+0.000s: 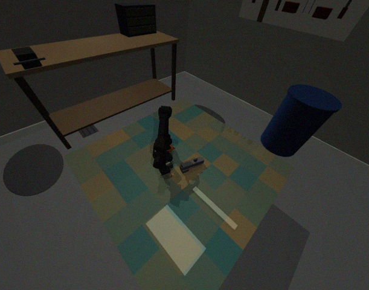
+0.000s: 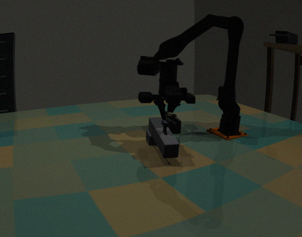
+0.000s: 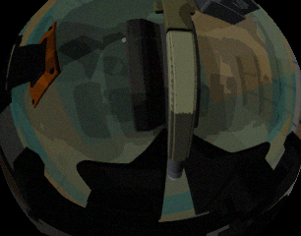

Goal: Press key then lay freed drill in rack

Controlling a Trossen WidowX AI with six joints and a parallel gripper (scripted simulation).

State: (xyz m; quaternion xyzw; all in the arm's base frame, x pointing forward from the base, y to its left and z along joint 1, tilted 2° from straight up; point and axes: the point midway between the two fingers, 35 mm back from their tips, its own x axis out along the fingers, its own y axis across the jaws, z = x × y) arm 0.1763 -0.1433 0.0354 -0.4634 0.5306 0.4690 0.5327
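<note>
Now: the drill 4 cm to the left of my gripper tip and 4 cm above it. The rest, counted from my gripper tip: dark rack: 5 cm to the left, 1 cm above; short key: 23 cm to the left, 10 cm ahead, 4 cm above; long grey block: 21 cm to the left, 9 cm ahead, 2 cm above.
</note>
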